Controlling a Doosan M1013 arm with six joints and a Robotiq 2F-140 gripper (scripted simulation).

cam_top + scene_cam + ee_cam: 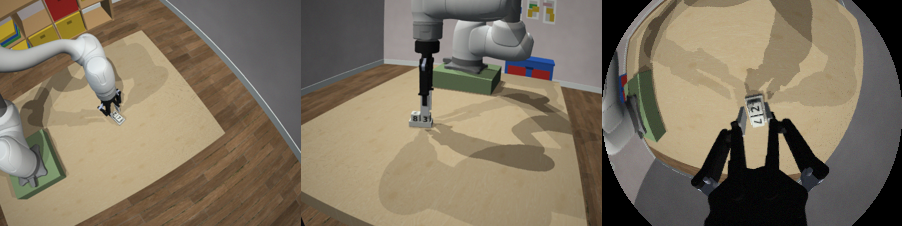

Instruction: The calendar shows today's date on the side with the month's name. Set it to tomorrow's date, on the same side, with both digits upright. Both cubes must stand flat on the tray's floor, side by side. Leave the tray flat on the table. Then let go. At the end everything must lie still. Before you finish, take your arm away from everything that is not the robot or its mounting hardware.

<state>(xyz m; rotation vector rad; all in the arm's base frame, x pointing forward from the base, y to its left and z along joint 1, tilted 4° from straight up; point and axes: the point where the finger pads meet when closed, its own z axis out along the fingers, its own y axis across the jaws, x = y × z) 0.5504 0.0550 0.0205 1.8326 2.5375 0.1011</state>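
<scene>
My gripper is now 2 cm to the left of the grey tray and 7 cm above it.
</scene>
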